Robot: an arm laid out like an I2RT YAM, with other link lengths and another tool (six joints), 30 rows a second.
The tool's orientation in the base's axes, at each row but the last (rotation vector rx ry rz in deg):
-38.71 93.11 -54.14
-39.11 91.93 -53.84
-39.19 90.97 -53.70
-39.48 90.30 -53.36
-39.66 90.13 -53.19
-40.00 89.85 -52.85
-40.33 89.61 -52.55
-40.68 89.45 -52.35
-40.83 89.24 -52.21
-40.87 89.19 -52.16
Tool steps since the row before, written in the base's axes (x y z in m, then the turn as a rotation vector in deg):
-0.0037 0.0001 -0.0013 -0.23 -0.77 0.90
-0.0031 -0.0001 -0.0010 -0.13 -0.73 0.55
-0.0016 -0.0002 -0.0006 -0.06 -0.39 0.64
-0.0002 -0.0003 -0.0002 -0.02 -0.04 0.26
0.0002 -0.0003 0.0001 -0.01 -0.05 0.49
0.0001 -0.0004 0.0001 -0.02 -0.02 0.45
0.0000 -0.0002 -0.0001 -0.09 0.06 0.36
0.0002 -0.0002 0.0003 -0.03 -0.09 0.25
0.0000 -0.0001 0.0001 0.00 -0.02 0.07
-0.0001 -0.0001 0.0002 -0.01 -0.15 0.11
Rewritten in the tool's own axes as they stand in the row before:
0.0015 0.0010 -0.0035 0.23 -1.18 -0.13
0.0013 0.0007 -0.0029 0.35 -0.85 -0.01
0.0008 0.0003 -0.0015 0.01 -0.75 -0.02
0.0004 0.0000 -0.0001 -0.10 -0.24 -0.03
0.0002 -0.0002 0.0002 -0.21 -0.44 -0.03
0.0003 -0.0003 0.0002 -0.21 -0.40 -0.04
0.0002 0.0000 0.0000 -0.22 -0.28 -0.12
0.0000 -0.0004 0.0002 -0.05 -0.26 -0.03
0.0000 -0.0001 0.0000 -0.02 -0.07 0.00
0.0000 -0.0002 -0.0001 0.07 -0.17 0.01

